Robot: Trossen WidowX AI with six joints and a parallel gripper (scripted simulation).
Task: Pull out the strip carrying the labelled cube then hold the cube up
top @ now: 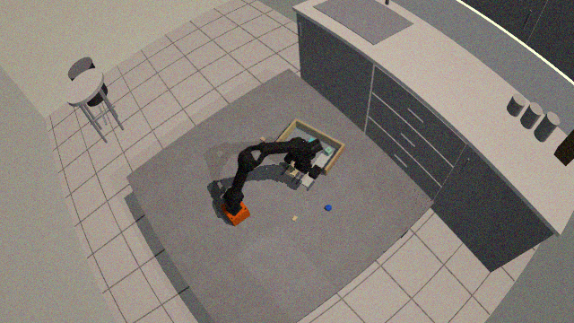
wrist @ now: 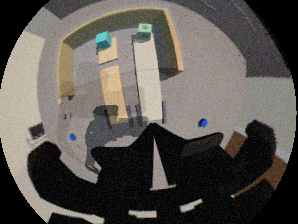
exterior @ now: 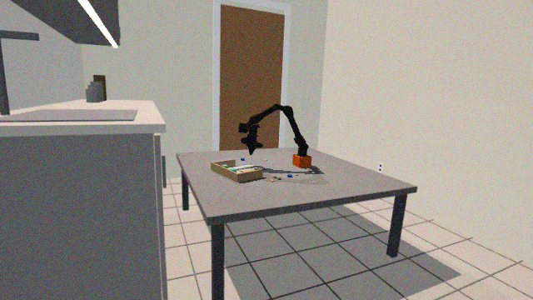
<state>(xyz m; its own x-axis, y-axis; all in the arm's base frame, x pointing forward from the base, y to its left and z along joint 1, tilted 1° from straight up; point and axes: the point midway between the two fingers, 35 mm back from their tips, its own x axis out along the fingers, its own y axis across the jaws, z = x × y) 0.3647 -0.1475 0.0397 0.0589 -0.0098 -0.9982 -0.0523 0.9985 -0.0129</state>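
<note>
Right now the white strip is 100 mm ahead of my gripper tip and 80 mm below it. From my gripper tip the other things lie so: labelled cube: 210 mm ahead, 60 mm below.
</note>
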